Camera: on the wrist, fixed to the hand. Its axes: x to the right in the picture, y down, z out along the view.
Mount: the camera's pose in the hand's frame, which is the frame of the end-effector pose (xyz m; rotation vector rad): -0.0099 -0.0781 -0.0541 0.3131 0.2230 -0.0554
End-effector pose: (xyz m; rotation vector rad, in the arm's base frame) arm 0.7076 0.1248 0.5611 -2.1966 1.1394 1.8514
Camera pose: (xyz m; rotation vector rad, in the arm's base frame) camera 0.7958 0.1606 0.5533 -2.2605 1.2866 1.3241
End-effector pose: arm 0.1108 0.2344 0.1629 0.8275 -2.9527 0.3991
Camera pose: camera 0.1585 0.1891 0.2322 0.8266 -2.6923 0.9031
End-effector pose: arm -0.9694 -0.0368 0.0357 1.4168 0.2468 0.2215
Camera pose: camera -0.9947 0.0003 -0.0486 1.6936 0.5215 0.3055
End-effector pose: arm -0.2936 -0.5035 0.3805 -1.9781 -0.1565 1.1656
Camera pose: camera -0.2353 -0.4882 0.4546 -1.7959 0.0822 0.8675
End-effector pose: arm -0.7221 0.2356 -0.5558 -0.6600 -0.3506 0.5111
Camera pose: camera -0.6790 0.1509 -0.5459 -0.3969 -0.0749 0.4231
